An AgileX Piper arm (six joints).
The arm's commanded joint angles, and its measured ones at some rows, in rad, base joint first. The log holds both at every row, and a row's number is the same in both.
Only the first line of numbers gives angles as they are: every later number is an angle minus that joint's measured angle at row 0.
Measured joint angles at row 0: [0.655, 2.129, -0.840, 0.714, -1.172, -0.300]
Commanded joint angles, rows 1 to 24: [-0.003, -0.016, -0.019, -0.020, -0.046, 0.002]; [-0.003, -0.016, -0.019, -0.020, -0.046, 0.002]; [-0.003, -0.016, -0.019, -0.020, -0.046, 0.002]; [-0.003, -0.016, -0.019, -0.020, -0.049, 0.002]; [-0.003, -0.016, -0.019, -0.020, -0.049, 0.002]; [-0.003, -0.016, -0.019, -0.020, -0.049, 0.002]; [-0.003, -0.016, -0.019, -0.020, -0.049, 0.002]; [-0.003, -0.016, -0.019, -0.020, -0.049, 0.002]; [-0.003, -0.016, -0.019, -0.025, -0.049, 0.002]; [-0.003, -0.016, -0.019, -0.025, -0.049, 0.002]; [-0.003, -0.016, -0.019, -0.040, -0.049, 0.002]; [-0.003, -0.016, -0.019, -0.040, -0.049, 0.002]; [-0.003, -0.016, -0.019, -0.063, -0.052, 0.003]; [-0.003, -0.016, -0.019, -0.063, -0.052, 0.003]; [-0.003, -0.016, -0.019, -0.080, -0.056, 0.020]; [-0.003, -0.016, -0.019, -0.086, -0.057, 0.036]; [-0.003, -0.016, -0.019, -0.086, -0.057, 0.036]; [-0.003, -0.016, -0.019, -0.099, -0.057, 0.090]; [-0.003, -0.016, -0.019, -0.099, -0.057, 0.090]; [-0.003, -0.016, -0.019, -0.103, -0.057, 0.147]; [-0.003, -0.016, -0.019, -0.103, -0.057, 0.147]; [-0.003, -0.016, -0.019, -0.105, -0.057, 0.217]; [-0.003, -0.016, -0.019, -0.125, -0.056, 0.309]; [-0.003, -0.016, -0.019, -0.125, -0.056, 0.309]
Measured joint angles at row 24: [0.000, 0.000, 0.003, -0.027, -0.003, 0.182]
